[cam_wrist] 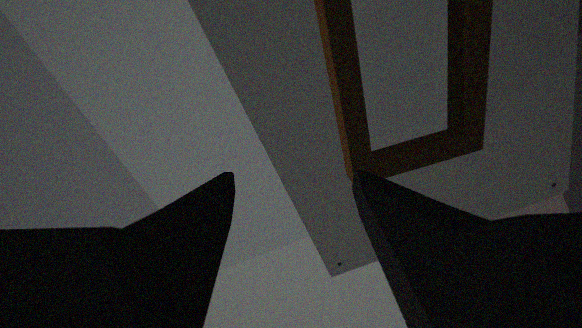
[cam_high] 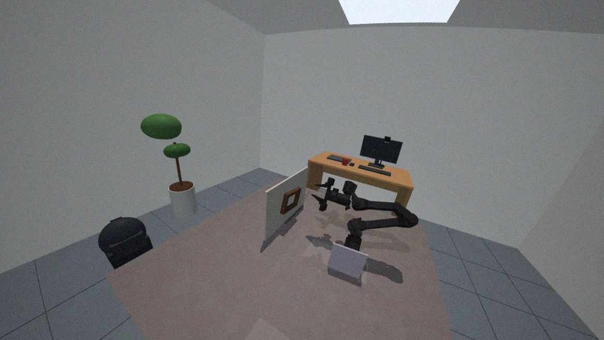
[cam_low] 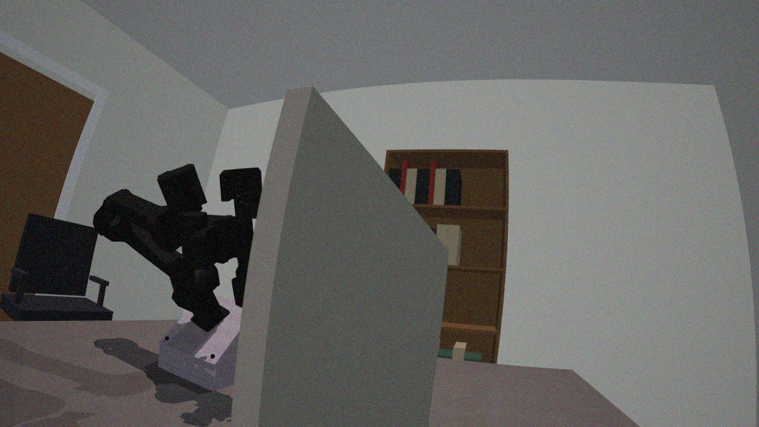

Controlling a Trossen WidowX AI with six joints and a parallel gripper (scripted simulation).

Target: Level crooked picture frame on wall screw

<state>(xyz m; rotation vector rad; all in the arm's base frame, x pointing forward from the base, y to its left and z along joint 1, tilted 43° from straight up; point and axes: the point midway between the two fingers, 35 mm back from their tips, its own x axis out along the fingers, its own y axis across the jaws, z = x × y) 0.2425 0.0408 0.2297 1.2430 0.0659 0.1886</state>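
The brown wooden picture frame is 13 cm ahead of my gripper tip, 11 cm below it and 3 cm to the left of it. The rest, counted from my gripper tip: wall panel 14 cm ahead, 12 cm below, 1 cm to the left.
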